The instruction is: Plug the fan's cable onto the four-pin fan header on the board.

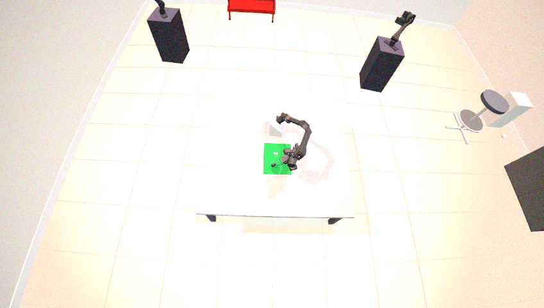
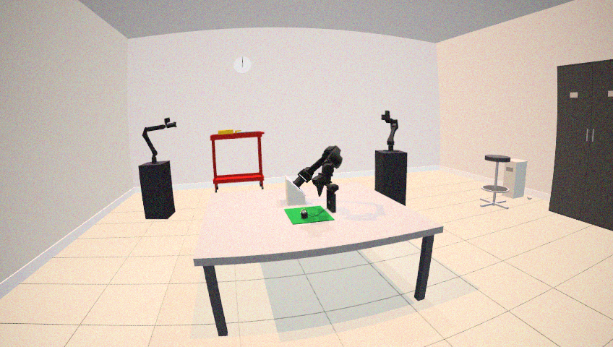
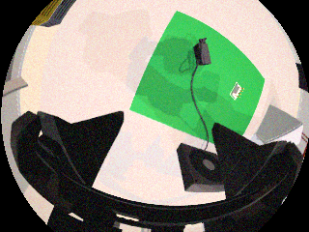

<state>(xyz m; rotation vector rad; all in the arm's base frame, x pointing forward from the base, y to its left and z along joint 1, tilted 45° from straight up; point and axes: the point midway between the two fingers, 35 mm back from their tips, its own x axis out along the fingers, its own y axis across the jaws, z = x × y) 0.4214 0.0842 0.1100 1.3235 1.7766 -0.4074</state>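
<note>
Right now the dark fan plug is 110 mm to the right of my gripper tip, 100 mm below it and 10 mm behind it. From my gripper tip the other things lie so: green board (130 mm below, 90 mm to the right, 90 mm behind); white four-pin header (130 mm behind, 120 mm below, 110 mm to the right); black fan (150 mm behind, 60 mm to the left, 60 mm below).
</note>
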